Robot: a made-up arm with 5 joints.
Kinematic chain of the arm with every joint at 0, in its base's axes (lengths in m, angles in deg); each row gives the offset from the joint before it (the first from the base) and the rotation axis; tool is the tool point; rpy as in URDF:
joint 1: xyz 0.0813 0 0.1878 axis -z
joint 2: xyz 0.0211 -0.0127 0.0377 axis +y
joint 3: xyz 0.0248 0 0.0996 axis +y
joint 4: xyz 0.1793 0 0.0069 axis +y
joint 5: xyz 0.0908 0.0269 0 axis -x
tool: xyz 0 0 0 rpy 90 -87.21 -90
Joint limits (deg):
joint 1: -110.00..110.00
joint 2: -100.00..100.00
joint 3: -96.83..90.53
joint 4: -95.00..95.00
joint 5: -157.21..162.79
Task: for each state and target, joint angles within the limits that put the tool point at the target. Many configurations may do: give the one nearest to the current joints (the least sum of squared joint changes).
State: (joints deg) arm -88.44 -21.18 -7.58 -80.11 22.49
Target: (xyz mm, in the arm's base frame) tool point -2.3 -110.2 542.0
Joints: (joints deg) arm -58.71 -50.08 -46.33 -45.39 22.49
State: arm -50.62 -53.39 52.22 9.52 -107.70
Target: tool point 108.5 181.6 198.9
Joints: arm -77.05 -60.72 72.03 37.71 -107.70
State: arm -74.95 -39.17 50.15 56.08 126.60
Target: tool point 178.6 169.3 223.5
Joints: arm -55.94 -41.56 47.78 56.10 126.60
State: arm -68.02 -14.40 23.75 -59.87 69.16
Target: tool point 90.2 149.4 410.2
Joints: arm -81.15 -41.92 43.08 -93.31 69.16
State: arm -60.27 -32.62 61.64 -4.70 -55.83
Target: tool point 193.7 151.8 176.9
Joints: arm -49.17 -54.02 77.38 20.07 -55.83
